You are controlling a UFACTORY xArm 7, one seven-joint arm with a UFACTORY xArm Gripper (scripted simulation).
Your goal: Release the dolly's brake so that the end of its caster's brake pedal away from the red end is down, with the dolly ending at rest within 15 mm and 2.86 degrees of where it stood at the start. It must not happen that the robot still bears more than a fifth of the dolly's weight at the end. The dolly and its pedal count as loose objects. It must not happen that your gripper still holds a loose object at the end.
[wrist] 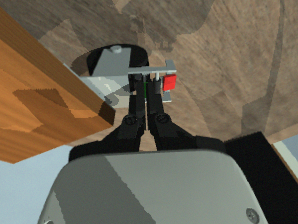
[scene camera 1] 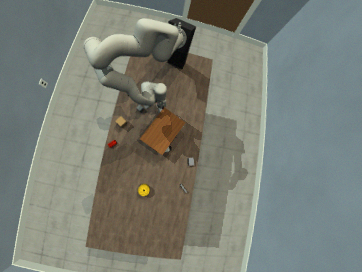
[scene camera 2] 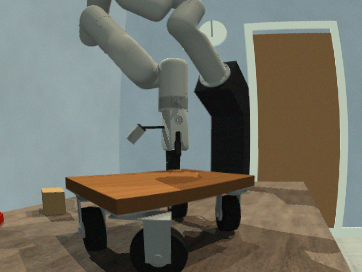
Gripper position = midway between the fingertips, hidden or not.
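Scene camera 2 gives you my gripper (scene camera 2: 172,178). On the wrist view there's my gripper again (wrist: 145,92), and a caster (wrist: 110,80) too.
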